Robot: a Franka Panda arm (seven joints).
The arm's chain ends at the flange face. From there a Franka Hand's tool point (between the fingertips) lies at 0.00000 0.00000 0.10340 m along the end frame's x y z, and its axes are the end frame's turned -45 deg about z.
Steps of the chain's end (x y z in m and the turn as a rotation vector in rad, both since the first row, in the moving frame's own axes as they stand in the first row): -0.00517, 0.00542, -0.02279, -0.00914, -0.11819, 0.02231; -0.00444, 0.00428, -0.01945, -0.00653, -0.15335, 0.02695; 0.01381, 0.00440, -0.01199, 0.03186, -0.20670, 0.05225
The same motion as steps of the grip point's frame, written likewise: -0.01669, -0.00788, -0.02352, 0.07711, -0.09004, 0.02231; -0.01766, -0.01096, -0.02067, 0.10382, -0.11305, 0.02695; -0.00558, -0.00476, -0.01424, 0.16869, -0.12363, 0.05225
